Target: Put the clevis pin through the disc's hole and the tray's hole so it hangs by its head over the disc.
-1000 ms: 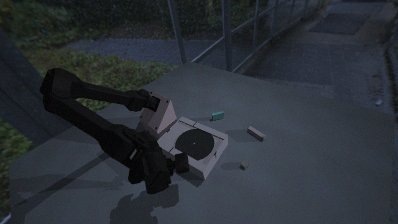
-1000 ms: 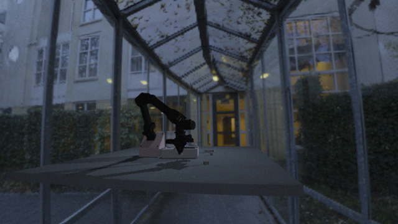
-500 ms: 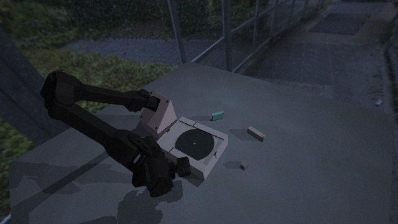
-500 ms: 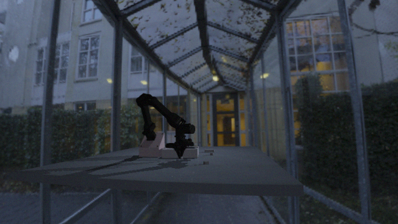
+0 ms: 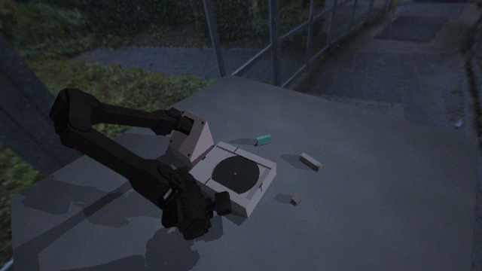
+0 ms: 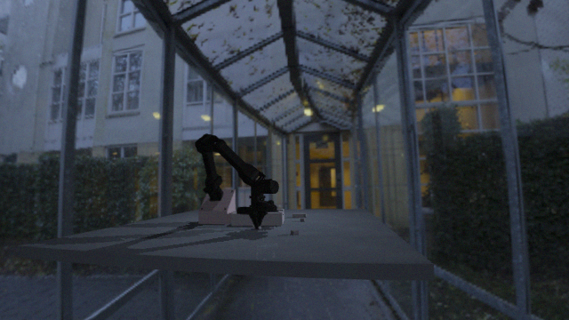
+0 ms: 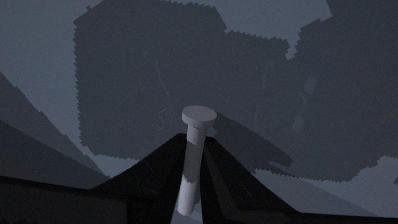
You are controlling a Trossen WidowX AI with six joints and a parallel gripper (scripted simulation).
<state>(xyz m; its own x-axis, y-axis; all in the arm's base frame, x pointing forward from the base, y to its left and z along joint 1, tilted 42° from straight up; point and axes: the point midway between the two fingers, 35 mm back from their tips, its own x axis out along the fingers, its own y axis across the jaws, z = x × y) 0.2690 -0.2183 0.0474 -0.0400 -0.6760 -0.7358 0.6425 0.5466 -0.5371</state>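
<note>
My gripper tip is now 1 cm to the right of the steel clevis pin, 1 cm below it and 1 cm past it. Round my gripper tip: dark aluminium disc (17 cm to the left, 6 cm above, 1 cm behind); teal block (38 cm to the left, 5 cm behind, 2 cm above); rimmed steel tray (17 cm to the left, 4 cm above, 3 cm behind).
</note>
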